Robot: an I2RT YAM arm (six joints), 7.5 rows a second.
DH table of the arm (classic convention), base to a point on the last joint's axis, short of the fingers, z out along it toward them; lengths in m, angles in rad. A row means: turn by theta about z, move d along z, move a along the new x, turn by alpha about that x. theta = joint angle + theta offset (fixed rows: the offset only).
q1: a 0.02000  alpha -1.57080  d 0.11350  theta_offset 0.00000
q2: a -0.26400  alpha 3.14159  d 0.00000  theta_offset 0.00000
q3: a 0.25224  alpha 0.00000  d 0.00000  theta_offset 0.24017
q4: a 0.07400  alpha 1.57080  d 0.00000  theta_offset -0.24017
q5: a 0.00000  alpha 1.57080  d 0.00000  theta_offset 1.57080
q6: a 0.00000  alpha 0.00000  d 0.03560  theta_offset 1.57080
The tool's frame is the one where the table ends.
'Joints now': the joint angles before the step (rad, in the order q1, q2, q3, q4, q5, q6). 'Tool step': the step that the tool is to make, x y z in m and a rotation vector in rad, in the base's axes. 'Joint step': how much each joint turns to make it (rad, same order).
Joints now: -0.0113 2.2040 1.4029 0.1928 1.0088 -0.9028
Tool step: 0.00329 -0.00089 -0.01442 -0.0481 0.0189 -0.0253
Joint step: 0.0001 0.0461 0.0000 0.0710 0.0481 -0.0503
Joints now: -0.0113 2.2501 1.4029 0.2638 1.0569 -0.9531
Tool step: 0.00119 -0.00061 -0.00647 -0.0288 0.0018 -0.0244
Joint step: 0.0000 0.0225 -0.0005 0.0417 0.0362 -0.0230
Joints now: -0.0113 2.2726 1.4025 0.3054 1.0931 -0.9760
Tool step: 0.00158 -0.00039 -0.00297 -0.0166 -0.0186 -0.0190
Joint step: 0.0001 0.0153 0.0015 0.0405 0.0248 -0.0089
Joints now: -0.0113 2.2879 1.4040 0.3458 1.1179 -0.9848
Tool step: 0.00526 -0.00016 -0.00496 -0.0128 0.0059 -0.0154
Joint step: 0.0004 0.0298 0.0294 0.0008 0.0202 -0.0069
